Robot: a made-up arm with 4 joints. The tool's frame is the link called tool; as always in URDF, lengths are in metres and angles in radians. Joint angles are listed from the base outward.
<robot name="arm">
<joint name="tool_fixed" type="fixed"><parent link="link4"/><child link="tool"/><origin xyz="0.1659 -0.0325 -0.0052" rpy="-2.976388 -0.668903 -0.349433"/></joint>
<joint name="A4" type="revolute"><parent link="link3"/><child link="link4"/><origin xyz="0.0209 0.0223 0.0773"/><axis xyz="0 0 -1"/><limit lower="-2.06" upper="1.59"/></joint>
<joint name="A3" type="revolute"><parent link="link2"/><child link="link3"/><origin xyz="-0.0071 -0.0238 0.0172"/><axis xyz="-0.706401 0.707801 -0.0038"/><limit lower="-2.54" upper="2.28"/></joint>
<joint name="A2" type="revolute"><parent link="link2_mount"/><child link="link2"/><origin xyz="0.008 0.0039 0.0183"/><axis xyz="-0.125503 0.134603 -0.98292"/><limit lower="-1.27" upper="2"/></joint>
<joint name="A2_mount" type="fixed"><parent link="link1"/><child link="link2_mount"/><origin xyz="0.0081 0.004 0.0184"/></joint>
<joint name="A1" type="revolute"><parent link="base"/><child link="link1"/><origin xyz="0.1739 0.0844 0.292"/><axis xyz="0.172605 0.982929 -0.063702"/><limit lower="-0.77" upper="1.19"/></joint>
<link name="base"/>
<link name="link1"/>
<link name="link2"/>
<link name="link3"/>
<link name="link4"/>
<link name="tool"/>
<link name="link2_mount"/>
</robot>
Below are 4 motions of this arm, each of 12 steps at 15 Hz.
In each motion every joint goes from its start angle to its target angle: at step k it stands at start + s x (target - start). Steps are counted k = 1, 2, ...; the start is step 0. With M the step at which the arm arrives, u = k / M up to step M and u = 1 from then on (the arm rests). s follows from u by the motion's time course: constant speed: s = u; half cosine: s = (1 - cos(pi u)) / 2; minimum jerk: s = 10 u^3 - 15 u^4 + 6 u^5.
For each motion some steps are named. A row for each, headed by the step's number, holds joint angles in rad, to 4 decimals.
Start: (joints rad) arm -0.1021 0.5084 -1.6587 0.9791
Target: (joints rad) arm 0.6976 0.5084 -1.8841 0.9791
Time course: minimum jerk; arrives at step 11
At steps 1, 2, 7, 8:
1: -0.0969 0.5084 -1.6602 0.9791
2: -0.0662 0.5084 -1.6688 0.9791
7: 0.4923 0.5084 -1.8262 0.9791
8: 0.5945 0.5084 -1.8550 0.9791

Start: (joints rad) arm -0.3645 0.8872 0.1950 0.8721
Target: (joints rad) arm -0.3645 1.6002 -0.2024 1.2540
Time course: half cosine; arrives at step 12
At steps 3, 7, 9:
3: -0.3645 0.9916 0.1368 0.9280
7: -0.3645 1.3360 -0.0551 1.1125
9: -0.3645 1.4958 -0.1442 1.1981

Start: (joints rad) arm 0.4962 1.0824 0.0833 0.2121
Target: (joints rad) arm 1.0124 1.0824 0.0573 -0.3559
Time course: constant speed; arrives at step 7
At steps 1, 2, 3, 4, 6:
1: 0.5699 1.0824 0.0796 0.1310
2: 0.6437 1.0824 0.0759 0.0498
3: 0.7174 1.0824 0.0722 -0.0313
4: 0.7912 1.0824 0.0684 -0.1125
6: 0.9387 1.0824 0.0610 -0.2748

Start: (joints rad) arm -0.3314 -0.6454 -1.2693 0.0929
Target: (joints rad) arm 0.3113 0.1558 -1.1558 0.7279
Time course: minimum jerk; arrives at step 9
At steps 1, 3, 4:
1: -0.3240 -0.6362 -1.2680 0.1002
3: -0.1965 -0.4772 -1.2455 0.2262
4: -0.0764 -0.3276 -1.2243 0.3448

